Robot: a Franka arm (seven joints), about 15 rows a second.
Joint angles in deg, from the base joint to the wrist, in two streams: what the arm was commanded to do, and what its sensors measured. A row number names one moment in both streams.
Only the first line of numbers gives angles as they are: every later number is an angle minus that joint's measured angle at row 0.
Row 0, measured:
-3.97, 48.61, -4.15, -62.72, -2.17, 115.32, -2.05
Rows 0 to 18, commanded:
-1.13, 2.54, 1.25, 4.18, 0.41, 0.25, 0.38
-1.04, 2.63, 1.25, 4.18, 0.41, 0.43, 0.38
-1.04, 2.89, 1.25, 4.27, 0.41, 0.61, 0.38
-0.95, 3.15, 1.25, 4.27, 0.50, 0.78, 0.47
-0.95, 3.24, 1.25, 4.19, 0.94, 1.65, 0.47
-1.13, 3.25, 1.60, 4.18, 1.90, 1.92, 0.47
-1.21, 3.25, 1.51, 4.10, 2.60, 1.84, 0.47
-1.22, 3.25, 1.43, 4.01, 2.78, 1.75, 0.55
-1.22, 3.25, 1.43, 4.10, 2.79, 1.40, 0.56
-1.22, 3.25, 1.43, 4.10, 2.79, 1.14, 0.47
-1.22, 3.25, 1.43, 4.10, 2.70, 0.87, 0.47
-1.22, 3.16, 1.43, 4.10, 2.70, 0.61, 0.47
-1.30, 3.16, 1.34, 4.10, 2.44, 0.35, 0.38
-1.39, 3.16, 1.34, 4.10, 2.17, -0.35, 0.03
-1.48, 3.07, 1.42, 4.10, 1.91, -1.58, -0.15
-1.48, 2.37, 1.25, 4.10, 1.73, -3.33, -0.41
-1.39, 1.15, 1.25, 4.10, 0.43, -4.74, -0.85
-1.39, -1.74, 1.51, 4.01, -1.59, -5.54, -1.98
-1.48, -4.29, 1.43, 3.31, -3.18, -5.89, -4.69
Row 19, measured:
-0.95, 0.77, 0.66, 3.74, -0.80, -2.47, -1.43
